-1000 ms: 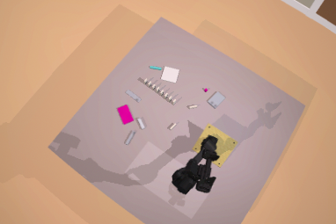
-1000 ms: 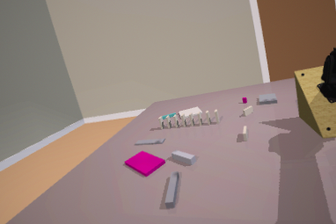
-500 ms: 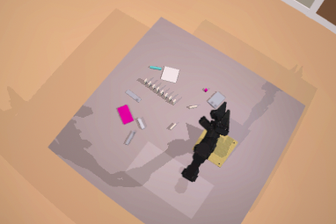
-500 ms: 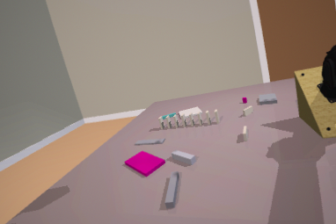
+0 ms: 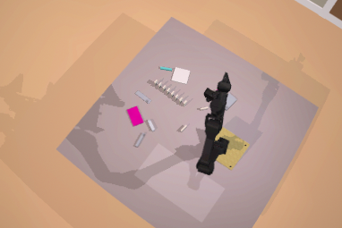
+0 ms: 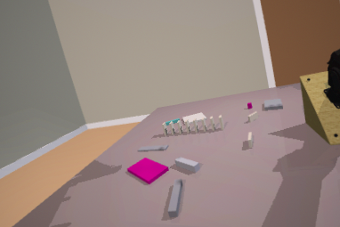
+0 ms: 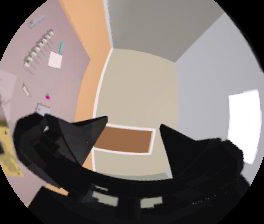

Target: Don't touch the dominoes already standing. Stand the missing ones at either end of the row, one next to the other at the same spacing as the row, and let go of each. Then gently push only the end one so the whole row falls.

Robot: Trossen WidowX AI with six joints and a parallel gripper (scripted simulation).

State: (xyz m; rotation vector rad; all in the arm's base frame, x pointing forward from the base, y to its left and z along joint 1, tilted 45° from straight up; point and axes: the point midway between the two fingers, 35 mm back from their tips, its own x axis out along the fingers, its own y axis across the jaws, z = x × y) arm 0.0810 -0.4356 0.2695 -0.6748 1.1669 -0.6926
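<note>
My gripper tip is 57 cm above the small magenta cube, 18 cm to the left of it and 3 cm short of it. From my gripper tip the other things lie so: teal stick: 57 cm below, 42 cm ahead, 17 cm to the right; then white square: 58 cm below, 31 cm ahead, 17 cm to the right; then magenta plate: 58 cm below, 43 cm ahead, 23 cm to the left.
</note>
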